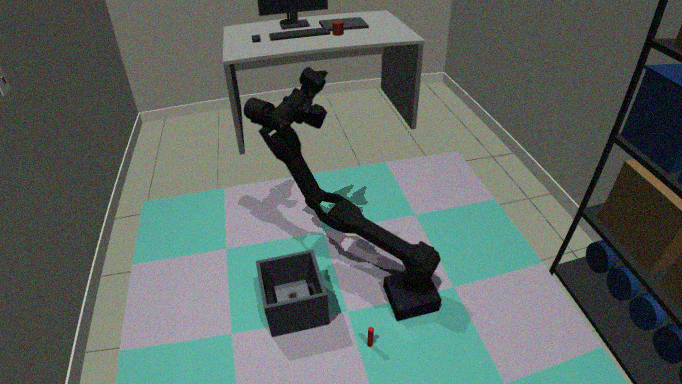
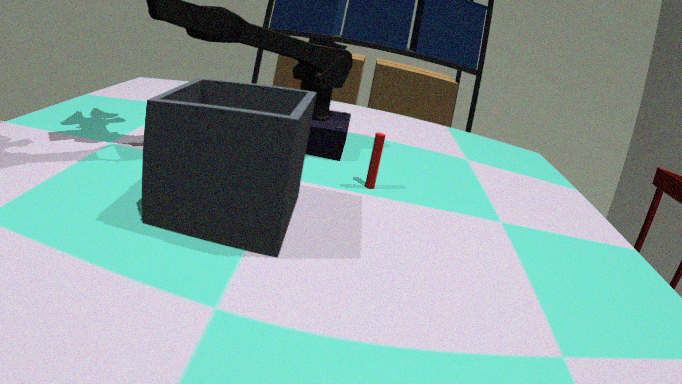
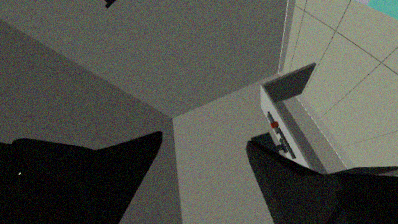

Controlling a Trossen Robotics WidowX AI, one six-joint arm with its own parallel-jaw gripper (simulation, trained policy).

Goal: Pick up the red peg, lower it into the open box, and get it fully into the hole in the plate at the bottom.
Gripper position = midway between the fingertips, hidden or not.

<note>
In view: my gripper (image 1: 321, 81) and a dark box (image 1: 294, 315).
My gripper shows as well in image 3 (image 3: 204, 140). Image 3 misses the dark box: it is out of frame.
</note>
